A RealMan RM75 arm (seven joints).
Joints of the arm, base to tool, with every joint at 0 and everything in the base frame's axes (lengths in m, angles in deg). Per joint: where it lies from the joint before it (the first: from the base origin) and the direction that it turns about. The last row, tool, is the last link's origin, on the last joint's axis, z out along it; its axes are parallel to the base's.
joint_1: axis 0 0 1 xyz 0 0 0.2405
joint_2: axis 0 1 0 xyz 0 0 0
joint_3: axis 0 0 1 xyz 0 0 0.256
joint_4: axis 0 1 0 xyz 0 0 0
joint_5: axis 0 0 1 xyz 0 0 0.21
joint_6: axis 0 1 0 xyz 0 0 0
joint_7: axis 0 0 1 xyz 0 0 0.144
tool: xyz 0 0 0
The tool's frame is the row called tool.
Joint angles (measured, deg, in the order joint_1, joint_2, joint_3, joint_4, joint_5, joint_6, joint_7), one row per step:
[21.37, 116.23, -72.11, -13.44, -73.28, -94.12, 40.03]
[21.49, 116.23, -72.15, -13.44, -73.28, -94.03, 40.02]
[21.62, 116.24, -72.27, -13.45, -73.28, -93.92, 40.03]
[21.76, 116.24, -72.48, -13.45, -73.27, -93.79, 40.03]
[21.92, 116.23, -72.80, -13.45, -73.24, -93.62, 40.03]
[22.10, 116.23, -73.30, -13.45, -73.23, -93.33, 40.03]
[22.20, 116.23, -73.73, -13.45, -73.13, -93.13, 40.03]
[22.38, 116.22, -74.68, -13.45, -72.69, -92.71, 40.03]
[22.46, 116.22, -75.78, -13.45, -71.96, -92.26, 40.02]
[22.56, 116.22, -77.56, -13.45, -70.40, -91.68, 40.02]
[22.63, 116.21, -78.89, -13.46, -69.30, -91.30, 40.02]
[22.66, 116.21, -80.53, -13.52, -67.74, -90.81, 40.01]
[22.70, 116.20, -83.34, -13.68, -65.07, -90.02, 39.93]
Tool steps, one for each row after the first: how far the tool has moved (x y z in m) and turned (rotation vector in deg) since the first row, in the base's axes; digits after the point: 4 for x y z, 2 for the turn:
[-0.0004, 0.0006, -0.0002, 0.00, -0.08, 0.09]
[-0.0008, 0.0012, -0.0006, -0.08, -0.20, 0.21]
[-0.0012, 0.0016, -0.0011, -0.22, -0.36, 0.36]
[-0.0016, 0.0021, -0.0018, -0.41, -0.59, 0.55]
[-0.0020, 0.0023, -0.0030, -0.75, -0.97, 0.78]
[-0.0022, 0.0024, -0.0039, -0.97, -1.22, 0.91]
[-0.0026, 0.0027, -0.0055, -1.32, -1.63, 1.11]
[-0.0028, 0.0028, -0.0070, -1.56, -1.95, 1.15]
[-0.0035, 0.0033, -0.0087, -1.71, -2.15, 1.11]
[-0.0040, 0.0035, -0.0100, -1.89, -2.30, 1.13]
[-0.0047, 0.0039, -0.0114, -1.93, -2.38, 1.06]
[-0.0060, 0.0046, -0.0135, -1.96, -2.50, 1.03]

